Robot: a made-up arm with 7 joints.
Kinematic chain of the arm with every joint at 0, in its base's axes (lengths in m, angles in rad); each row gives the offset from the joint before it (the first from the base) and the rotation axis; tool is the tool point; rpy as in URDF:
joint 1: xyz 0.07 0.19 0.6 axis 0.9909 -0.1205 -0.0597
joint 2: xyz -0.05 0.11 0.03 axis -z
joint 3: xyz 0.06 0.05 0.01 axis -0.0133 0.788 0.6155
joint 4: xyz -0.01 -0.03 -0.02 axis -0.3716 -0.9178 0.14
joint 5: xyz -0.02 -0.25 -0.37 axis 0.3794 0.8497 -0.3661
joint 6: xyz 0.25 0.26 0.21 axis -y
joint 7: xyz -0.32 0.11 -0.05 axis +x
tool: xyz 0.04 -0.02 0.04 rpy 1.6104 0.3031 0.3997
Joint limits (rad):
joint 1: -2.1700..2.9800
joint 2: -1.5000..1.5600
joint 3: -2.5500..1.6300
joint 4: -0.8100..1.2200
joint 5: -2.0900..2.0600
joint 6: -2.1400..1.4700
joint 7: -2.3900..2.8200
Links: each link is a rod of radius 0.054 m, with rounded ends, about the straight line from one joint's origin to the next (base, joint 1, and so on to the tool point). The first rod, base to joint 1, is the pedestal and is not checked.
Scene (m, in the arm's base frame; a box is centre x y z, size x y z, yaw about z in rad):
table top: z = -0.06
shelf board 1: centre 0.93 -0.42 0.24 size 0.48 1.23 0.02 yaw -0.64
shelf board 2: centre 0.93 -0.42 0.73 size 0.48 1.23 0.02 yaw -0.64
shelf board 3: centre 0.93 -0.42 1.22 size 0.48 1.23 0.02 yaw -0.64
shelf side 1: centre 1.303 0.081 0.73 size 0.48 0.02 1 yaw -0.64
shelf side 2: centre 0.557 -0.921 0.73 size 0.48 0.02 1 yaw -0.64
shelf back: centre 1.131 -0.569 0.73 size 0.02 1.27 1 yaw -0.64
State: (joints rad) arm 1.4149 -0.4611 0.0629 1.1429 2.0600 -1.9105 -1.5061
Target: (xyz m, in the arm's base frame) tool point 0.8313 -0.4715 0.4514
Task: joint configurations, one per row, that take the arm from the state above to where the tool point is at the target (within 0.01 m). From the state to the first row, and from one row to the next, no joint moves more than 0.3 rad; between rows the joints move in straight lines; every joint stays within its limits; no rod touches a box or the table.
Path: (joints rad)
1: 1.3438 -0.4214 0.1236 1.0026 1.8361 -1.7086 -1.5266
2: 1.2727 -0.3816 0.1843 0.8623 1.6123 -1.5066 -1.5471
3: 1.2016 -0.3419 0.2450 0.7220 1.3884 -1.3047 -1.5675
4: 1.3588 -0.2395 0.0404 0.6930 1.3482 -1.2935 -1.5801
5: 1.5159 -0.1370 -0.1642 0.6640 1.3080 -1.2823 -1.5926
6: 1.6730 -0.0346 -0.3688 0.6350 1.2678 -1.2711 -1.6051
7: 1.6476 -0.1269 -0.3861 0.8300 1.5319 -1.5301 -1.5798
8: 1.6223 -0.2191 -0.4034 1.0250 1.7959 -1.7892 -1.5545
9: 1.5970 -0.3114 -0.4207 1.2200 2.0600 -2.0483 -1.5292

